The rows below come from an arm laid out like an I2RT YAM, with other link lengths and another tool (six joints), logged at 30 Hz.
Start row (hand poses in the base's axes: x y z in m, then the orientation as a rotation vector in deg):
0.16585 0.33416 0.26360 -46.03 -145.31 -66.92
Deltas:
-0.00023 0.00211 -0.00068 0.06 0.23 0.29
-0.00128 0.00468 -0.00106 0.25 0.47 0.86
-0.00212 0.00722 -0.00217 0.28 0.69 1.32
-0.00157 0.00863 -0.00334 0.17 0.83 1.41
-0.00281 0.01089 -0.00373 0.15 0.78 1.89
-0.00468 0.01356 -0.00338 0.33 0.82 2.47
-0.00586 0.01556 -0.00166 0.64 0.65 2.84
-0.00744 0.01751 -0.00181 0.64 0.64 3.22
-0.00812 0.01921 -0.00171 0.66 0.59 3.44
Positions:
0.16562 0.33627 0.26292 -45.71 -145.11 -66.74
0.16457 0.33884 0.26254 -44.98 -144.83 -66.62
0.16373 0.34138 0.26143 -44.44 -144.68 -66.37
0.16428 0.34279 0.26026 -44.40 -144.66 -66.11
0.16304 0.34505 0.25987 -43.73 -144.76 -65.98
0.16117 0.34772 0.26022 -42.93 -144.64 -65.98
0.15999 0.34972 0.26194 -42.29 -144.57 -66.34
0.15841 0.35167 0.26179 -41.77 -144.61 -66.23
0.15773 0.35337 0.26189 -41.45 -144.65 -66.21

